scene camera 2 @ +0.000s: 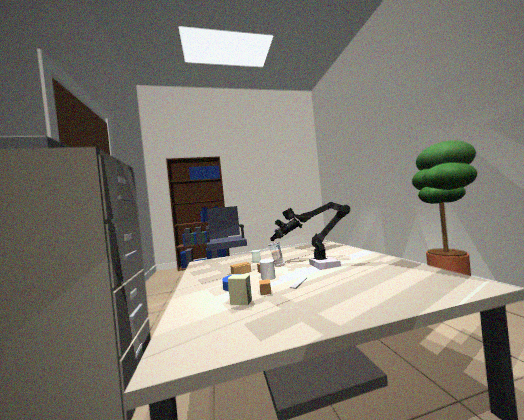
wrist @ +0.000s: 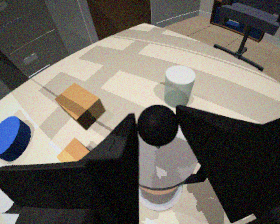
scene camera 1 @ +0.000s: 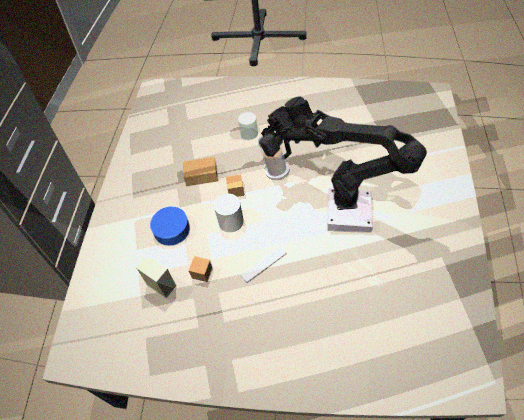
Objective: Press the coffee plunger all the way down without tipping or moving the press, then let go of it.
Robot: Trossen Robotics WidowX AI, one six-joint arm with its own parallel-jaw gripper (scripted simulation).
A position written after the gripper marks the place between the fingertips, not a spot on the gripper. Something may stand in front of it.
In view: the gripper point(scene camera 1: 265, 130), a coffee press point(wrist: 166, 161), a pale green cylinder point(wrist: 179, 80), a blue disc point(scene camera 1: 170, 225) and an orange box point(scene camera 1: 201, 171).
The orange box is seen too in the wrist view point(wrist: 84, 107). The gripper shows as well in the wrist view point(wrist: 155, 115).
